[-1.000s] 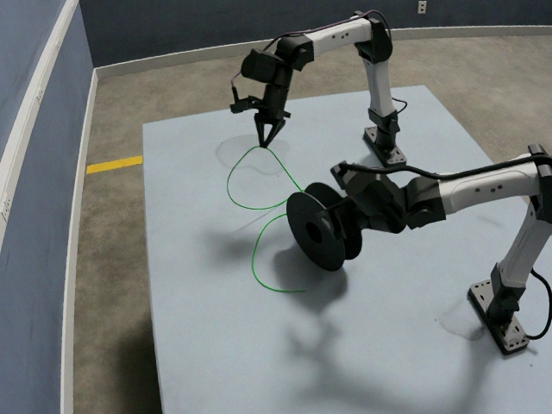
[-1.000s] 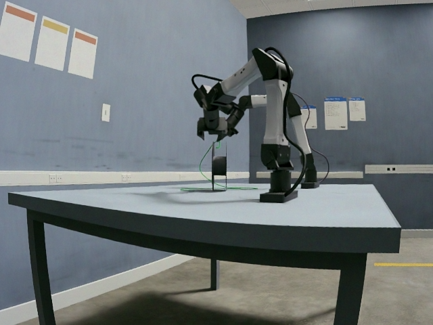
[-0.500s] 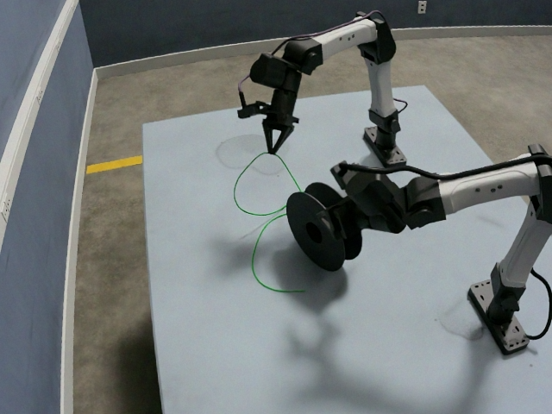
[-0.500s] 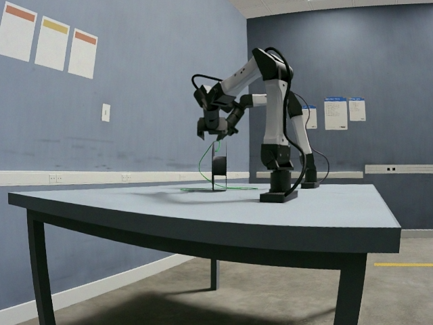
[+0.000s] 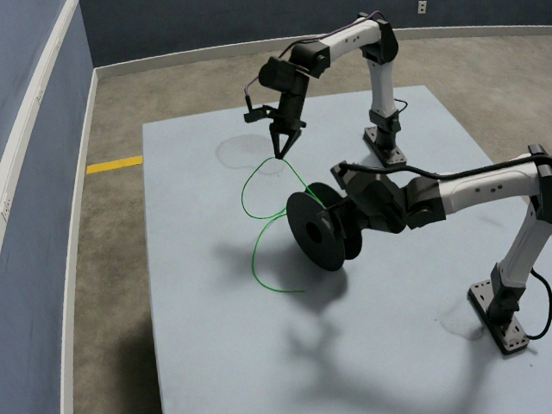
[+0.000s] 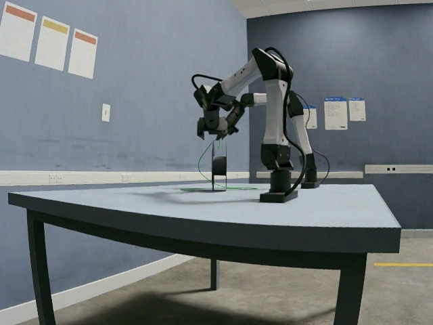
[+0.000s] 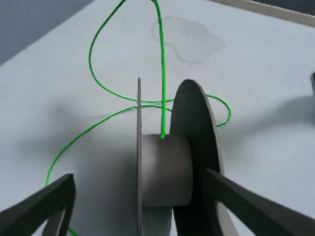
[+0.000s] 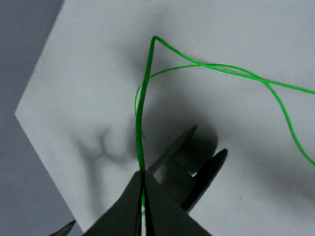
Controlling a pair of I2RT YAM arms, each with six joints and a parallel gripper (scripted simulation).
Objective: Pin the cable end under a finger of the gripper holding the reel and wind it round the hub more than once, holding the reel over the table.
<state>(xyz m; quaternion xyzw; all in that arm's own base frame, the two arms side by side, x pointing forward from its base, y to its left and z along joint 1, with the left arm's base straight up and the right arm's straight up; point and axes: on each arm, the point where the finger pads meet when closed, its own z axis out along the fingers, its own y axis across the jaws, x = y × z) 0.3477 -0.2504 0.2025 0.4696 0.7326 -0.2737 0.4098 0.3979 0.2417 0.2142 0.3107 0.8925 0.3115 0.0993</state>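
Note:
Now: the black reel 70 mm behind my right hand, 130 mm to the left of it and 130 mm below it.
Right now the black reel is 60 mm to the right of my left hand and 110 mm below it.

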